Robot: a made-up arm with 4 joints. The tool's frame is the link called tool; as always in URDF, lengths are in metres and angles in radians.
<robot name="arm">
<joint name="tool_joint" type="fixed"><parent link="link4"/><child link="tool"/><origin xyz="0.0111 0.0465 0.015" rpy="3.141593 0 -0.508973"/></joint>
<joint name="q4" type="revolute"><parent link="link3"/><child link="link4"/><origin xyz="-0.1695 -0.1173 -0.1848" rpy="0 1.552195 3.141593"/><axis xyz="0 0 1"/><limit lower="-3.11" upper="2.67" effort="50" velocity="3"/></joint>
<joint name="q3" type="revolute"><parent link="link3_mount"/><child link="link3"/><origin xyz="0.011 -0.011 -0.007" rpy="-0.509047 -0.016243 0.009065"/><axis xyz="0 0 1"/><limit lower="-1.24" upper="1.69" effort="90" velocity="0.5"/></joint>
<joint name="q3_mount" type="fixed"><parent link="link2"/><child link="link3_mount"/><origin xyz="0.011 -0.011 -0.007" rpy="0 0 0"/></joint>
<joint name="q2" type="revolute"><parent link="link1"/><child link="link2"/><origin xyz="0.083 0.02 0.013" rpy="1.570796 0 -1.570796"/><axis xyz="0 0 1"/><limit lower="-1.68" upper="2.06" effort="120" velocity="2.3"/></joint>
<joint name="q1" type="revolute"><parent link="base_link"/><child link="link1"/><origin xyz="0.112 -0.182 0.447" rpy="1.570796 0 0"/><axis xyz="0 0 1"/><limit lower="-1.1" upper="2.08" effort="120" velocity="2.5"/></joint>
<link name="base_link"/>
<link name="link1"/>
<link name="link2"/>
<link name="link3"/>
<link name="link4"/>
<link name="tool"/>
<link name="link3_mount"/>
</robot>
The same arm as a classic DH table. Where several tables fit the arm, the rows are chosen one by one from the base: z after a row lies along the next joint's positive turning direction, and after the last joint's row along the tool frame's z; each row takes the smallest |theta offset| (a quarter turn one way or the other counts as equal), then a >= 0, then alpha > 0; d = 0 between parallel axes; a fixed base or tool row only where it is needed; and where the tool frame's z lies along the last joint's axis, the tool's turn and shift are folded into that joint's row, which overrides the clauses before.
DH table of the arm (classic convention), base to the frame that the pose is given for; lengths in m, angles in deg. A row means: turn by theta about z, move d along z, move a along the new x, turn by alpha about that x. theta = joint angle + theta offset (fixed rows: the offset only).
base (fixed): a 0.1120, alpha 90.00, d 0.4470, theta_offset 0.00
q1: a 0.0200, alpha -90.00, d 0.1950, theta_offset 90.00
q2: a -0.0211, alpha 29.18, d -0.0561, theta_offset 2.19
q3: a 0.1173, alpha 88.93, d -0.2348, theta_offset 88.09
q4: a 0.0478, alpha 180.00, d 0.0000, theta_offset -13.43
tool (fixed): a 0.0000, alpha 0.00, d -0.1845, theta_offset 105.74
Joint limits (deg, base to tool): -63.03..119.18 -96.26..118.03 -71.05..96.83 -178.19..152.98

